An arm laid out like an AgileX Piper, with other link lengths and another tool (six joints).
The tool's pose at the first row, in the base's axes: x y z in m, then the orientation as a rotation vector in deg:
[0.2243 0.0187 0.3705 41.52 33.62 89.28]
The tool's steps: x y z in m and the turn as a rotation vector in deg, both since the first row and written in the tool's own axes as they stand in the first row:
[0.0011 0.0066 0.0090 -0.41 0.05 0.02]
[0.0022 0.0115 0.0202 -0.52 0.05 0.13]
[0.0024 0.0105 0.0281 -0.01 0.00 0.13]
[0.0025 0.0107 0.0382 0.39 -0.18 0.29]
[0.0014 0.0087 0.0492 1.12 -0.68 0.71]
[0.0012 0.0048 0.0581 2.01 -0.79 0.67]
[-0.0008 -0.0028 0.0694 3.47 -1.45 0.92]
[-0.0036 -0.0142 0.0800 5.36 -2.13 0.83]
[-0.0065 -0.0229 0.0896 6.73 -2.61 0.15]
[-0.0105 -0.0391 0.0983 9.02 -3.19 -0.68]
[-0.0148 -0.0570 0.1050 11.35 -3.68 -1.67]
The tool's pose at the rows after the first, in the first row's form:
[0.2265 0.0187 0.3815 41.18 33.32 89.40]
[0.2314 0.0187 0.3927 41.14 33.20 89.52]
[0.2379 0.0187 0.3973 41.56 33.58 89.40]
[0.2452 0.0183 0.4043 42.06 33.72 89.39]
[0.2547 0.0170 0.4101 43.15 33.83 89.41]
[0.2640 0.0169 0.4132 43.89 34.49 89.15]
[0.2775 0.0153 0.4150 45.58 35.12 88.77]
[0.2931 0.0133 0.4135 47.47 36.17 87.97]
[0.3062 0.0110 0.4133 48.57 37.11 86.81]
[0.3237 0.0085 0.4068 50.37 38.76 85.24]
[0.3409 0.0060 0.3977 52.04 40.53 83.51]

